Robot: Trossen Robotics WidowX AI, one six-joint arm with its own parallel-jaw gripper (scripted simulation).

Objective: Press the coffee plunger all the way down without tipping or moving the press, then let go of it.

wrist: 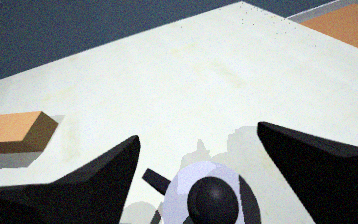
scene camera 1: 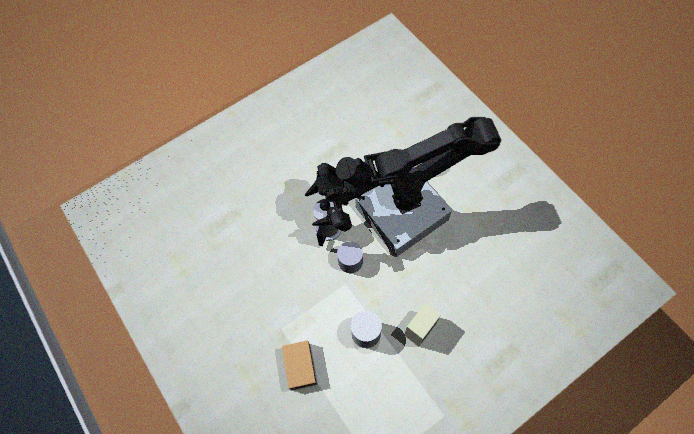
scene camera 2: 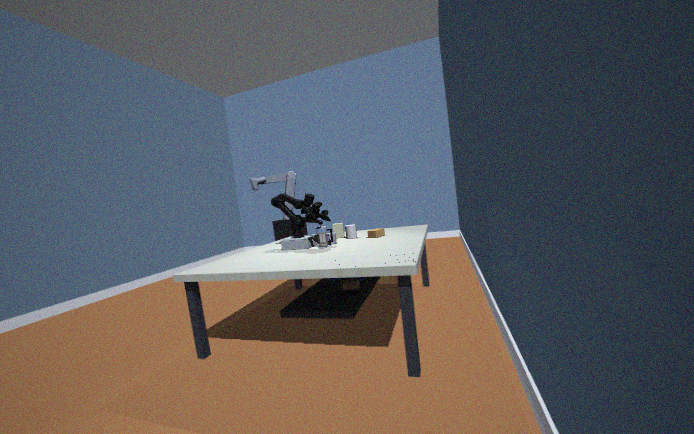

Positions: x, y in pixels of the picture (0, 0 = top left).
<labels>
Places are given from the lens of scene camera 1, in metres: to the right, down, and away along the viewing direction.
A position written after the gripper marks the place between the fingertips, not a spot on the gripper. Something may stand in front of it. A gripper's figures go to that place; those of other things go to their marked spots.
gripper (scene camera 1: 309, 210): -0.10, -0.02, 1.44
orange block (scene camera 1: 299, 367): -0.12, 0.39, 1.38
cream block (scene camera 1: 424, 321): 0.20, 0.27, 1.36
</labels>
